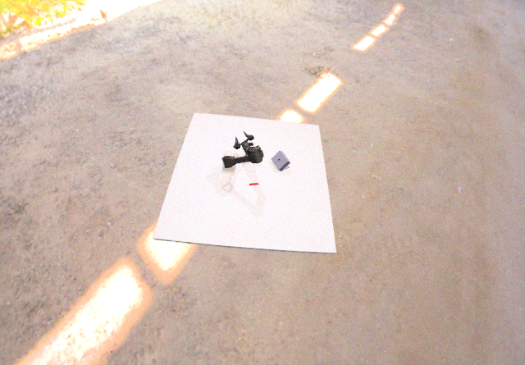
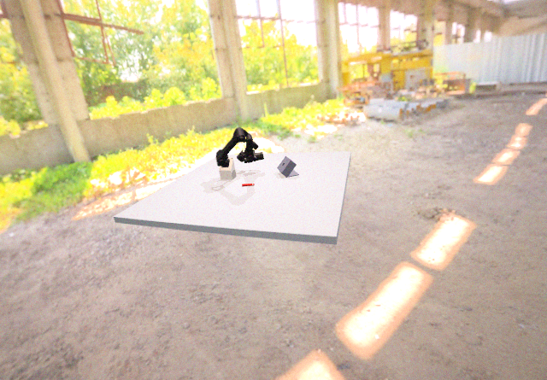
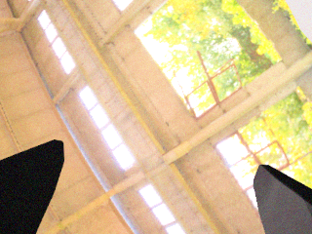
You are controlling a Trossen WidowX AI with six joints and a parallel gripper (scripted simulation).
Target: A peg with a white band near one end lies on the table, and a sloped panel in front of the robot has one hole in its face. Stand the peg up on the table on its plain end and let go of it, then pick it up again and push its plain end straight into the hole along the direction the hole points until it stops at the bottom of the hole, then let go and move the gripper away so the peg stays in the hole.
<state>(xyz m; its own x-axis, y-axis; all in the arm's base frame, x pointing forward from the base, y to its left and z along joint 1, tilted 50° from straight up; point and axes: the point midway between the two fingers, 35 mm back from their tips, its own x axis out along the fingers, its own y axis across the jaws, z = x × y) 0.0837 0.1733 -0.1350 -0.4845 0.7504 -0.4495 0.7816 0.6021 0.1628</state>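
Now: the red peg 380 mm to the right of my gripper tip, 180 mm ahead of it and 160 mm below it. Also, from my gripper tip: grey sloped panel (370 mm ahead, 160 mm to the right, 110 mm below).
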